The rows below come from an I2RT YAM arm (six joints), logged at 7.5 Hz.
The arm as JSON. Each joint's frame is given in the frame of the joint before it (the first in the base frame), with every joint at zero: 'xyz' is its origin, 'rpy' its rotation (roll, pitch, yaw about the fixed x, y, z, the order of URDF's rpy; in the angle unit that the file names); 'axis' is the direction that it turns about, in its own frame. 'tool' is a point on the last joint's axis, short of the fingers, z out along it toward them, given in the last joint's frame.
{
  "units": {
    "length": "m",
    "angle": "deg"
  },
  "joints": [
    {
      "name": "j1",
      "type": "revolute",
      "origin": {
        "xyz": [
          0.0,
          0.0,
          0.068
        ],
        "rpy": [
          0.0,
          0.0,
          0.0
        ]
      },
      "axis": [
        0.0,
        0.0,
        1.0
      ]
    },
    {
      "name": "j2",
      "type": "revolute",
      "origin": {
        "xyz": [
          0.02,
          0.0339,
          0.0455
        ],
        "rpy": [
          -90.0,
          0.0,
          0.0
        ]
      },
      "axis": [
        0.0,
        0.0,
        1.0
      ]
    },
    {
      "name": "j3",
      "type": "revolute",
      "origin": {
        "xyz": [
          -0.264,
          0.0,
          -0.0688
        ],
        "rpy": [
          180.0,
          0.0,
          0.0
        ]
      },
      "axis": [
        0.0,
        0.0,
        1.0
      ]
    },
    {
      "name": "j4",
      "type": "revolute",
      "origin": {
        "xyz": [
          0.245,
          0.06,
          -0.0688
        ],
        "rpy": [
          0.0,
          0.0,
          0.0
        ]
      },
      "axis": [
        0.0,
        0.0,
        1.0
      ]
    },
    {
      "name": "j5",
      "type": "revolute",
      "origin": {
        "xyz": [
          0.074,
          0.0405,
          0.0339
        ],
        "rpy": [
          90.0,
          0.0,
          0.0
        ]
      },
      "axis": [
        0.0,
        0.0,
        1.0
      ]
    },
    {
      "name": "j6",
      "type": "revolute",
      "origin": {
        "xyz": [
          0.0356,
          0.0,
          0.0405
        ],
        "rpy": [
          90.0,
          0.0,
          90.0
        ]
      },
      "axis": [
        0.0,
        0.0,
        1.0
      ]
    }
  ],
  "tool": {
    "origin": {
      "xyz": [
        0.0,
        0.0,
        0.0
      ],
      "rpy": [
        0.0,
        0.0,
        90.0
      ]
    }
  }
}
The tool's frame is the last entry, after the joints.
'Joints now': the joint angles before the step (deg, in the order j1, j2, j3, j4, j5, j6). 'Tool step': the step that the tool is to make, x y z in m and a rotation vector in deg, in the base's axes. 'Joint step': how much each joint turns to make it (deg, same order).
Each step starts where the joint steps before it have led.
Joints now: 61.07 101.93 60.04 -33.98 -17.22 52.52
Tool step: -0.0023 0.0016 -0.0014 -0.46 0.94 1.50
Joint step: 0.40 0.61 0.50 -1.03 -0.84 -0.97
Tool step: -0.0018 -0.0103 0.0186 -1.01 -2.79 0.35
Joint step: -0.32 -3.96 0.02 -3.92 2.71 -1.37
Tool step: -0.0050 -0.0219 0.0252 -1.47 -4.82 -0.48
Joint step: -0.65 -7.01 -1.47 -4.77 4.75 -1.34
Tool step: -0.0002 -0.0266 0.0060 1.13 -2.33 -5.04
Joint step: -2.49 -6.47 -5.08 1.12 2.04 2.12
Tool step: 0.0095 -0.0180 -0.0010 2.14 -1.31 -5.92
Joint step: -3.82 -3.24 -3.45 3.01 0.54 2.05
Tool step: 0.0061 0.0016 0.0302 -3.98 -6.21 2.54
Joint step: -0.05 -0.63 6.61 -7.26 6.11 -4.88
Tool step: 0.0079 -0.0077 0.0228 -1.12 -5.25 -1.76
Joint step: -1.76 -1.88 3.33 -2.96 4.58 -1.69
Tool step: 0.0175 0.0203 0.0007 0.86 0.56 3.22
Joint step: -0.57 5.77 5.05 1.14 -2.30 -3.17
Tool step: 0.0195 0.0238 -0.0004 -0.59 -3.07 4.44
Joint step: -0.01 6.16 5.61 2.06 0.86 -5.18
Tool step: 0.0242 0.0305 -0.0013 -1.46 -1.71 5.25
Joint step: -0.03 8.43 8.97 -0.51 -0.02 -5.74
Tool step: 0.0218 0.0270 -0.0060 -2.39 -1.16 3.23
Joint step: 0.03 8.10 8.92 -1.87 0.96 -3.88
